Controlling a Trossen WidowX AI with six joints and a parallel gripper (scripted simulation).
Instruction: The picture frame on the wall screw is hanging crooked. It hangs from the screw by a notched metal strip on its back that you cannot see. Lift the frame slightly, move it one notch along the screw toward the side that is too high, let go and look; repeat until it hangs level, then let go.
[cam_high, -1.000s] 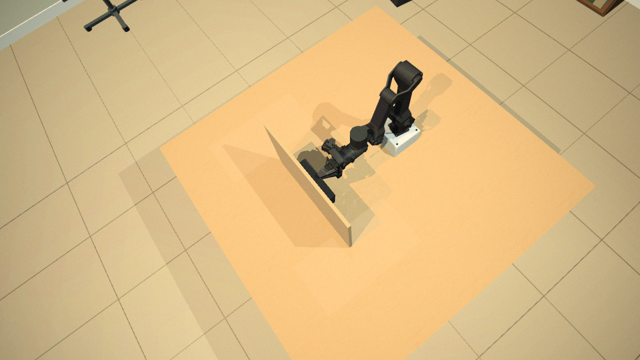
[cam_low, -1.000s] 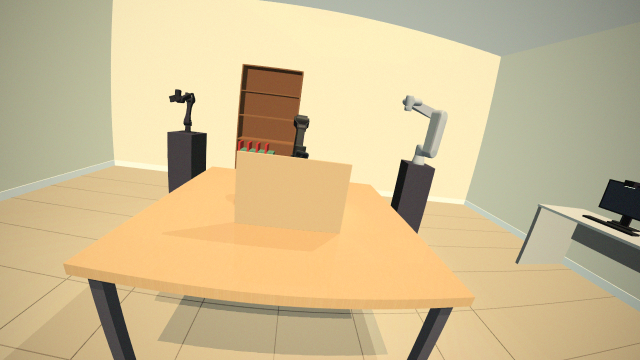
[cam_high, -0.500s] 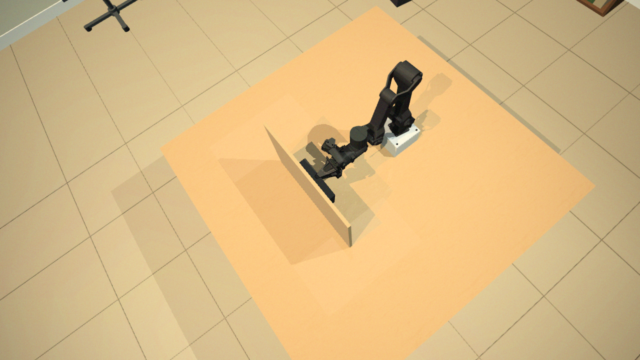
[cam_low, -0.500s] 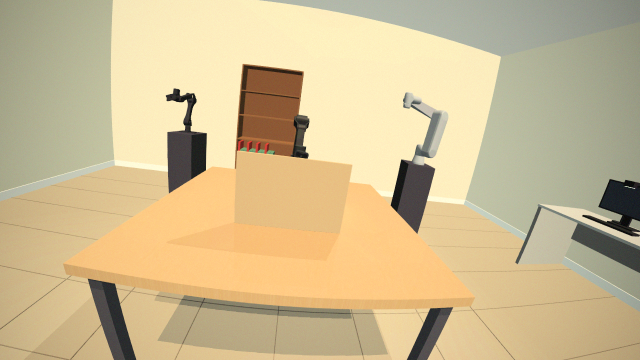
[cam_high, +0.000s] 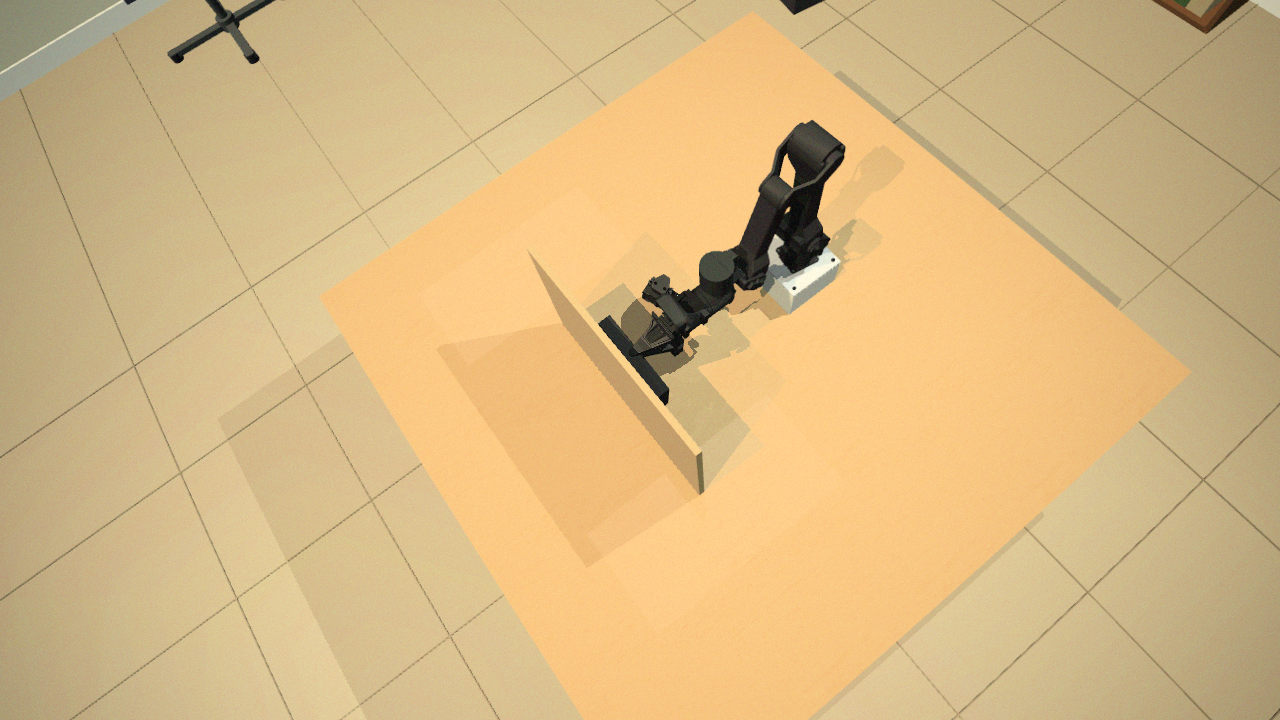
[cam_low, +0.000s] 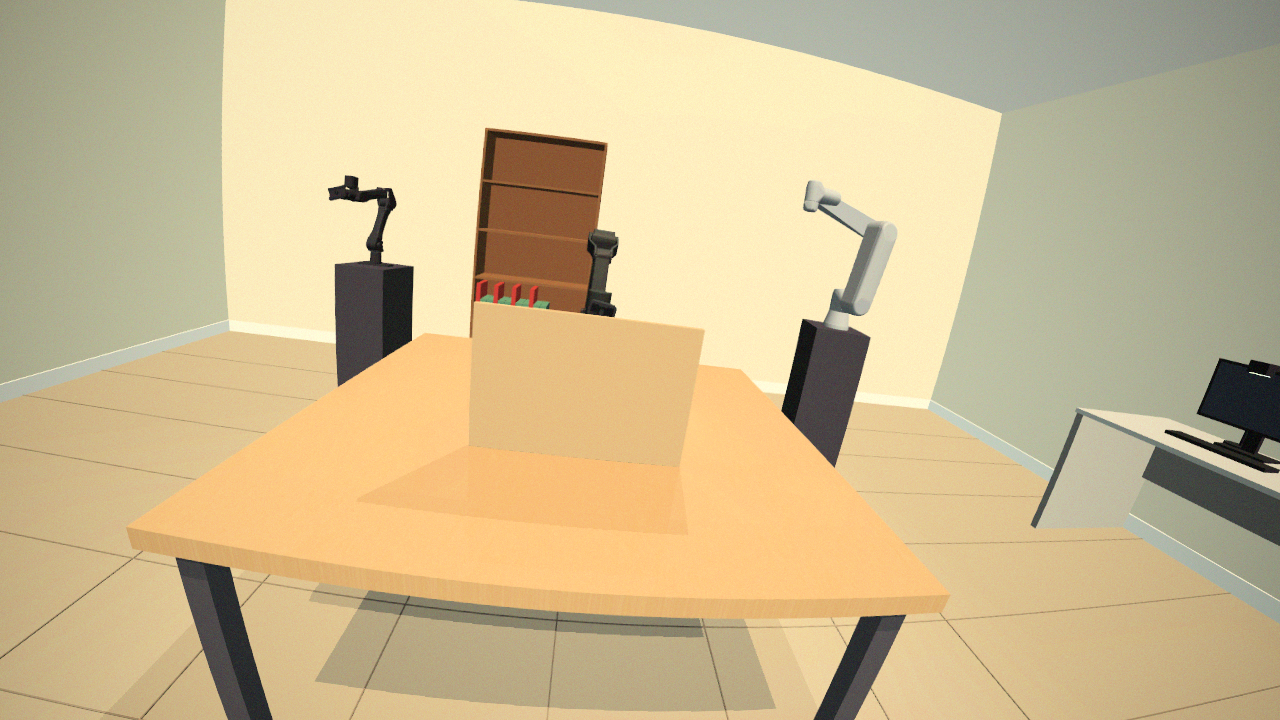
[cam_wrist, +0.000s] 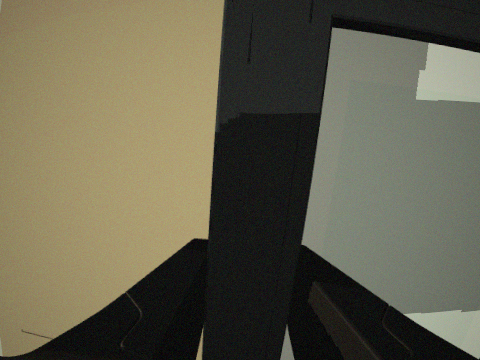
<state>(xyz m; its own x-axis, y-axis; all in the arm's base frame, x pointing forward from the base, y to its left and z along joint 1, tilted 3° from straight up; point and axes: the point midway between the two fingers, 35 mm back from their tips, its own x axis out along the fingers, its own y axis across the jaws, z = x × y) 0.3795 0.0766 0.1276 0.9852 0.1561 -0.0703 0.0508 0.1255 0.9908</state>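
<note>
My gripper tip is now 10 mm short of the picture frame and 50 mm above it. Round my gripper tip: wall panel: 20 mm ahead, 10 mm to the right, 70 mm below.
</note>
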